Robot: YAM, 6 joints.
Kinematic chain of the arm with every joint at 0, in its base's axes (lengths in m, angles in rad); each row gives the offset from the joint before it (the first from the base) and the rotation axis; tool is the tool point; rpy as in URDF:
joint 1: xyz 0 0 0.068 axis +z
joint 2: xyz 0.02 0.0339 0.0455 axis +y
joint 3: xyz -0.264 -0.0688 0 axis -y
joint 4: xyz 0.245 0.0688 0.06 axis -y
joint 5: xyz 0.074 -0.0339 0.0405 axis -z
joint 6: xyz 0.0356 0 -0.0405 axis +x
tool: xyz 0 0 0 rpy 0 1.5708 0
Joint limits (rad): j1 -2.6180..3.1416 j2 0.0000..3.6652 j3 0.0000..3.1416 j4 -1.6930..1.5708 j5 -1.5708..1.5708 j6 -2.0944..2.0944
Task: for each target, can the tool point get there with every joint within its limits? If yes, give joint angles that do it. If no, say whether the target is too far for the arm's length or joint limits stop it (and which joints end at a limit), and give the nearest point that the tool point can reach.
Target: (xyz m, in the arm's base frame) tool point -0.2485 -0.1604 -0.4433
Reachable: no: joint limits stop it (at a limit: joint 2) | nearest point -0.2424 -0.1565 -0.3781 | short by 0.066 m
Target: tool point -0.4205 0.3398 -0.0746
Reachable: yes | joints 2.5168 3.0906 1.9817 1.0131 0.9854 1.4710
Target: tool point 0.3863 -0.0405 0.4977
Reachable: yes | joints -0.0946 1.9333 2.4983 -0.9840 0.1069 -0.6776
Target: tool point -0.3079 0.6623 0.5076
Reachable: no: too far | nearest point -0.2391 0.5144 0.4171 | short by 0.187 m
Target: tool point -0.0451 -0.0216 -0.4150
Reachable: no: joint limits stop it (at a limit: joint 1, joint 2) | nearest point -0.0755 -0.0422 -0.3420 | short by 0.082 m
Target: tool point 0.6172 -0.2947 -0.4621
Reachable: no: too far | nearest point 0.4531 -0.2163 -0.2768 | short by 0.260 m
